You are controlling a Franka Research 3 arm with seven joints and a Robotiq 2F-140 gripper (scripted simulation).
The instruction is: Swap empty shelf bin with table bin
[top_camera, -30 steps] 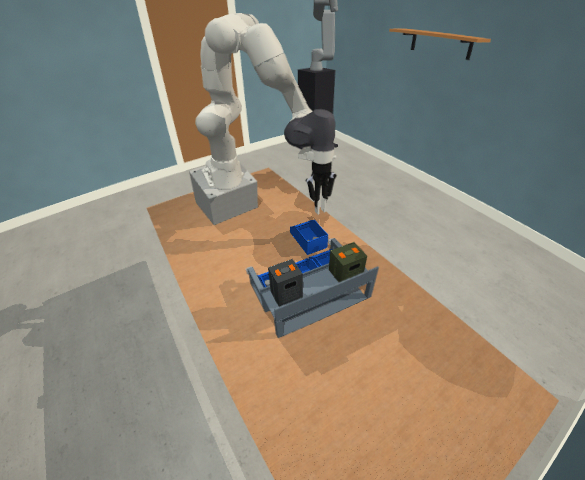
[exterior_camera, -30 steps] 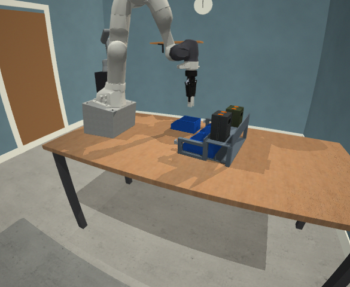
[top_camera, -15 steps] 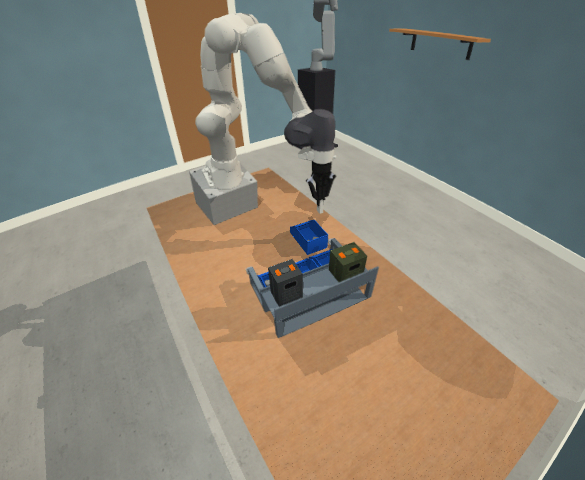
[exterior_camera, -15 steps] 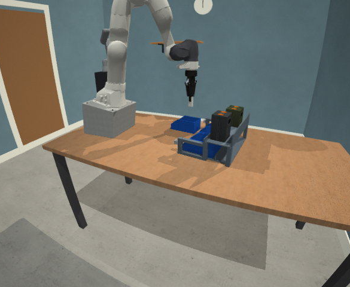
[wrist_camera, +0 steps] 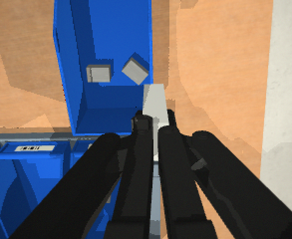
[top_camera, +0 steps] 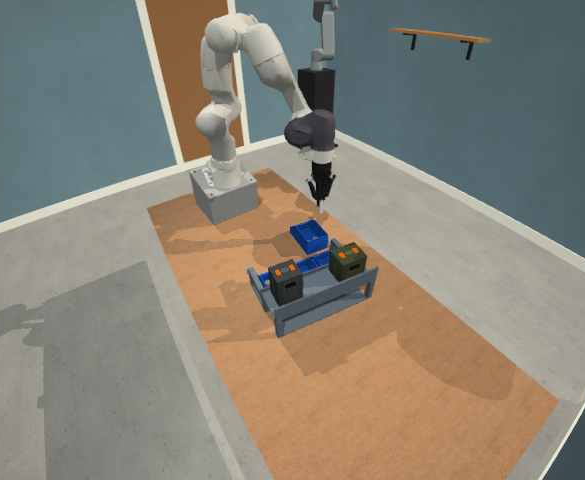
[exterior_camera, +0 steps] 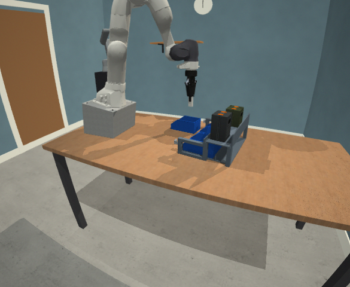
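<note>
Now: hand 80 mm short of the shelf lip, 200 mm to the left of it and 170 mm above it. Also, from my hand: black box: 240 mm ahead, 360 mm to the right, 20 mm below; then green box: 290 mm ahead, 130 mm to the right, 30 mm below.
</note>
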